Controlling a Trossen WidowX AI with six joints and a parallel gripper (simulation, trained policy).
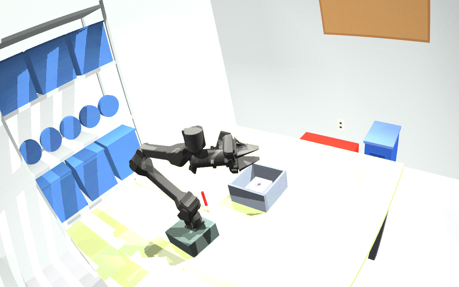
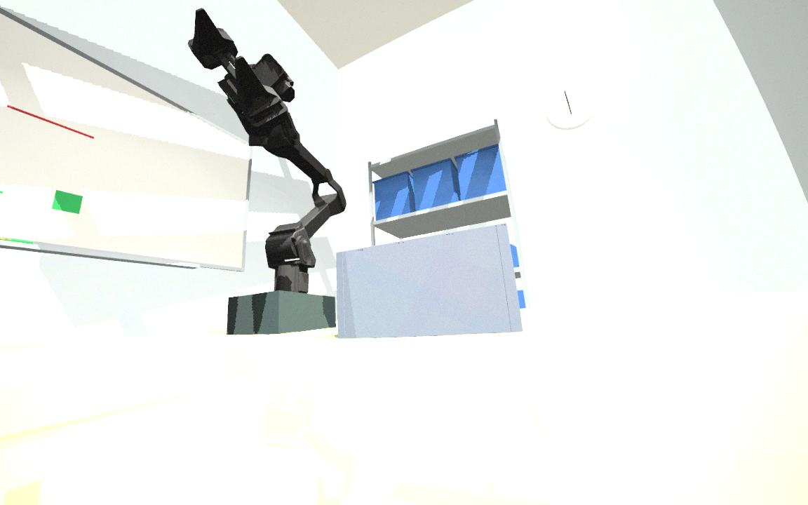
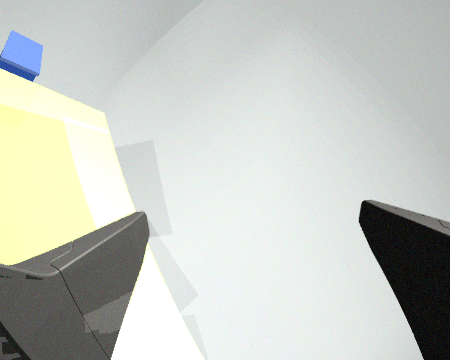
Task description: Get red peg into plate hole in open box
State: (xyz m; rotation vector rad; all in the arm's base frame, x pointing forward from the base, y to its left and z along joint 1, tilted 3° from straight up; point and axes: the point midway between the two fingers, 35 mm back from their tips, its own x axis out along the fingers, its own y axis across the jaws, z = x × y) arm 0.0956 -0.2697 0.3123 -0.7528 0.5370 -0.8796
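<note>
The red peg is 380 mm to the left of my gripper tip, 360 mm below it and 60 mm ahead of it. Also, from my gripper tip: grey box 370 mm below, 220 mm ahead, 180 mm to the left; white plate 350 mm below, 220 mm ahead, 180 mm to the left.
</note>
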